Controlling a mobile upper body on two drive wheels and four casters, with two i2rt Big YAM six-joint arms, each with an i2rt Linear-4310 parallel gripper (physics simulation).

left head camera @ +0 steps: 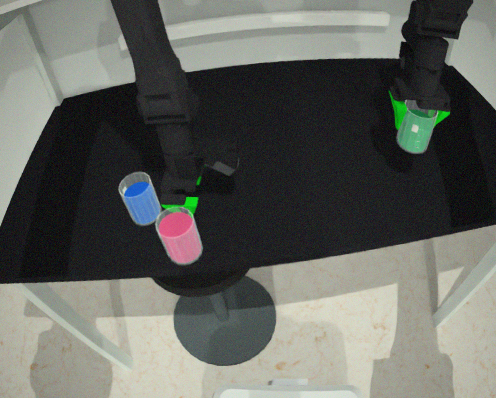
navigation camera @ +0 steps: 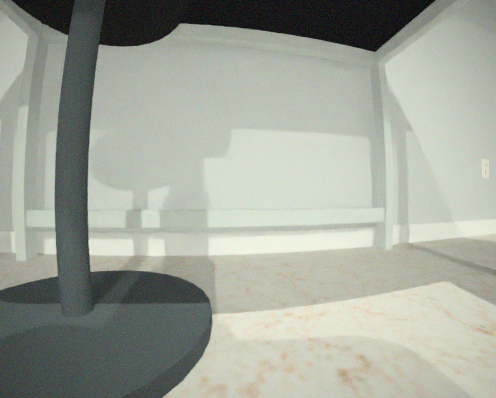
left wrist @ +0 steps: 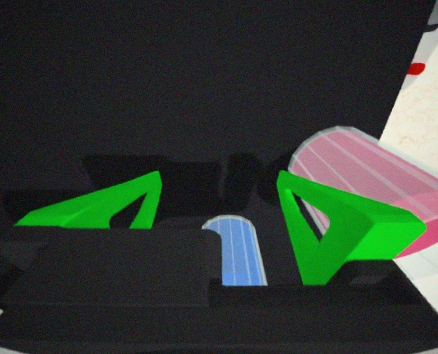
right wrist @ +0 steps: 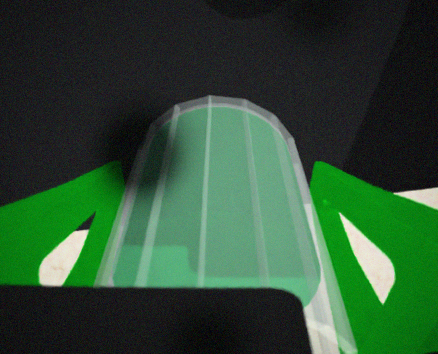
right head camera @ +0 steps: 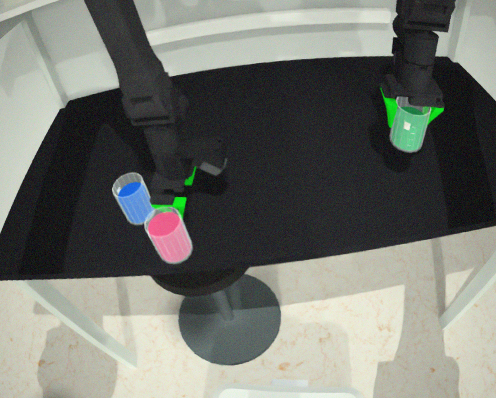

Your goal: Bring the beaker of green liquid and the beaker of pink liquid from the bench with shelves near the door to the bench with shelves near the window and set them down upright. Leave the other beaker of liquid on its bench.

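Note:
The beaker of pink liquid (left head camera: 181,245) (right head camera: 172,245) (left wrist: 360,165) stands upright on the black bench top (left head camera: 300,150) (right head camera: 300,150), near its front edge. The beaker of blue liquid (left head camera: 141,202) (right head camera: 134,202) (left wrist: 240,255) stands close beside it, to the left in the head views. My left gripper (left head camera: 196,192) (right head camera: 187,191) (left wrist: 219,177) is open and low over the bench; one finger is right beside the pink beaker, which is outside the fingers. My right gripper (left head camera: 419,125) (right head camera: 411,122) (right wrist: 217,175) is shut on the beaker of green liquid (left head camera: 416,137) (right head camera: 408,135) (right wrist: 230,225), held near upright above the bench's right part.
A round-based stool (left head camera: 225,330) (right head camera: 230,327) (navigation camera: 75,200) stands at the bench's front edge, its seat partly under the top. White bench legs (left head camera: 80,327) (right head camera: 82,325) stand at the sides. A pale crossbar (navigation camera: 300,217) runs low along the wall.

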